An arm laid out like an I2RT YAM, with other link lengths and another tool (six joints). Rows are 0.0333 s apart.
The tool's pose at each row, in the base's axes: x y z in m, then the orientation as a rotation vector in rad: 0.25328 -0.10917 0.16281 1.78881 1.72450 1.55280; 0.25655 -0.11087 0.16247 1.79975 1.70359 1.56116; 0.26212 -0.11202 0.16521 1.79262 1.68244 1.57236; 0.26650 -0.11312 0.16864 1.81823 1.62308 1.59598; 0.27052 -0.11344 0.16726 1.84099 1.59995 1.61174; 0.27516 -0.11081 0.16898 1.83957 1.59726 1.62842
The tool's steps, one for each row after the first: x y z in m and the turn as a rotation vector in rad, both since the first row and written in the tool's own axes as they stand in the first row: -0.00236 0.00220 0.00181 -0.01064 -0.00256 0.01303; -0.00323 0.00792 0.00434 -0.02926 -0.00270 0.01455; -0.00342 0.01342 0.00570 -0.06103 -0.00911 0.04866; -0.00536 0.01490 0.00920 -0.06807 -0.00687 0.07325; -0.00343 0.01819 0.01330 -0.07174 0.00408 0.07822
